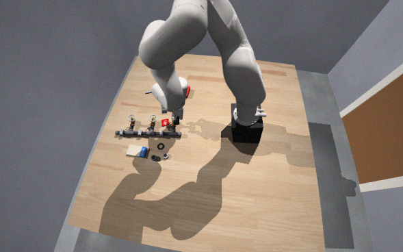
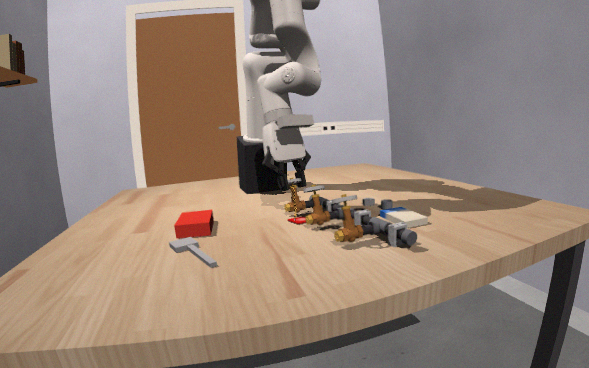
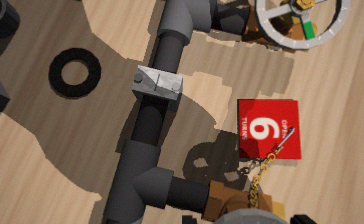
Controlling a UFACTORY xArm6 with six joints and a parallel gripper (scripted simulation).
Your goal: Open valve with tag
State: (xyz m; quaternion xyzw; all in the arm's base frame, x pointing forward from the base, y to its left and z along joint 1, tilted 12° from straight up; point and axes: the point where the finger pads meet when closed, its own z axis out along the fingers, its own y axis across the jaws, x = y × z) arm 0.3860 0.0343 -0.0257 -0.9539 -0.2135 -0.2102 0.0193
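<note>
My gripper is now 80 mm short of the red tag, 80 mm above it and 10 mm to the left of it. The rest, counted from my hand: grey hammer-like tool 240 mm to the right, 210 mm ahead, 80 mm below; grey box 210 mm to the left, 190 mm ahead, 70 mm below; red box 250 mm to the right, 70 mm below, 50 mm ahead.
</note>
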